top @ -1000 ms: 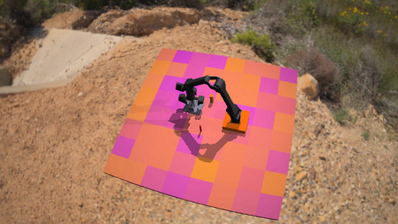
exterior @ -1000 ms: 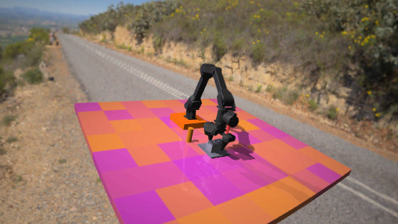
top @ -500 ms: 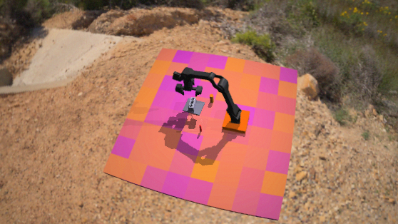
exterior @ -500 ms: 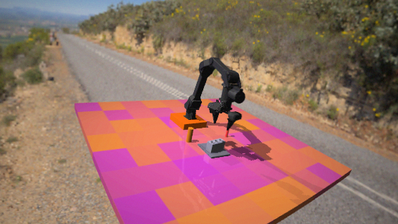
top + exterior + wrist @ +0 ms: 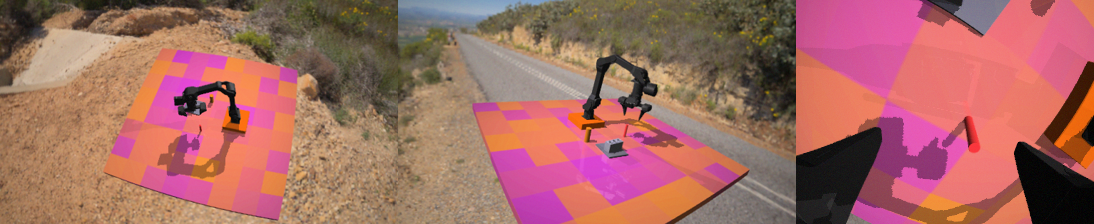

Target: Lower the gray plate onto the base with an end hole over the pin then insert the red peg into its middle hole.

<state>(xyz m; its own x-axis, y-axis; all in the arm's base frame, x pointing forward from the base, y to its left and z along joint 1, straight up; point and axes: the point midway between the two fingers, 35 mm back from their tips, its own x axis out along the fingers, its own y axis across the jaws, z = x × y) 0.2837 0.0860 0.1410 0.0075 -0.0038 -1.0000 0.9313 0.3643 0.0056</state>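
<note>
My gripper tip is now 110 mm above the red peg, 50 mm past it and 30 mm to the right of it. Round my gripper tip: orange post (230 mm to the right, 110 mm below, 70 mm behind); then gray plate (160 mm to the right, 100 mm below, 60 mm ahead); then gray base (140 mm to the right, 140 mm below, 60 mm ahead).
</note>
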